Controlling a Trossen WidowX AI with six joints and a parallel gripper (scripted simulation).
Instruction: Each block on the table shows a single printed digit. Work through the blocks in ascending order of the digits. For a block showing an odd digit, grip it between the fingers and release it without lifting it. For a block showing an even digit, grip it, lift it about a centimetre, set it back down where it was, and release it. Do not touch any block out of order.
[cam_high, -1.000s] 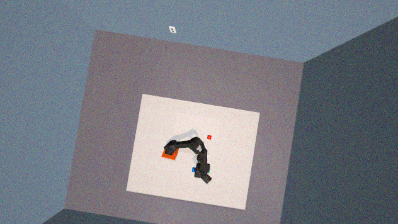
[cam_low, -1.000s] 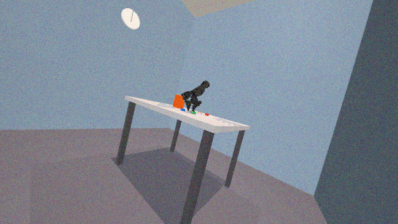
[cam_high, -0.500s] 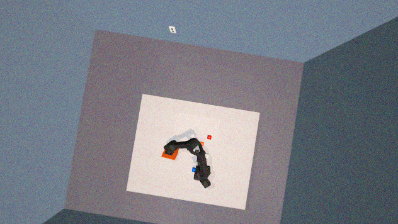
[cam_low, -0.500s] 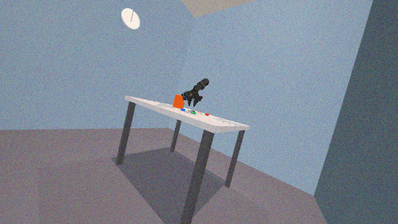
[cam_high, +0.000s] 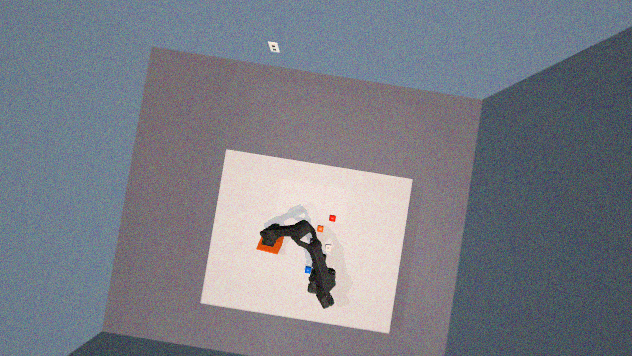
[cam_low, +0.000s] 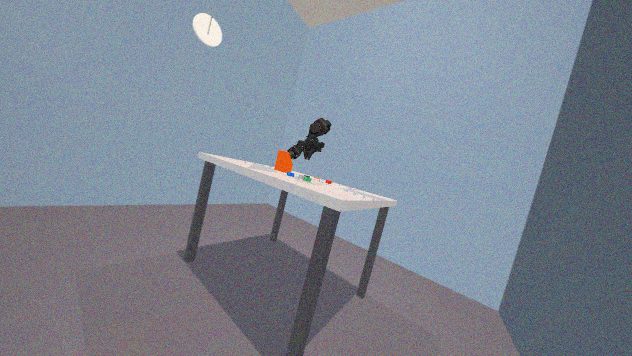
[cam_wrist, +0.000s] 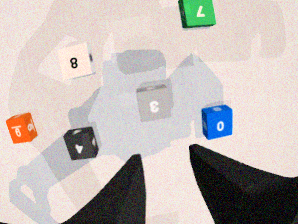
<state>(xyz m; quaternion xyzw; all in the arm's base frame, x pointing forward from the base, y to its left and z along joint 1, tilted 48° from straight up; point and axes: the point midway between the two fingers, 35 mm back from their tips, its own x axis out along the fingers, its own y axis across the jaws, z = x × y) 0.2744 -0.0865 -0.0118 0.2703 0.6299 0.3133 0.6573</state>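
Now: the dark grey block 40 mm behind my gripper tip, 90 mm to the left of it and 110 mm below it. From my gripper tip the other things lie so: white block (50 mm ahead, 80 mm to the left, 110 mm below); then green block (90 mm ahead, 60 mm to the right, 110 mm below); then blue block (30 mm behind, 80 mm to the right, 110 mm below).
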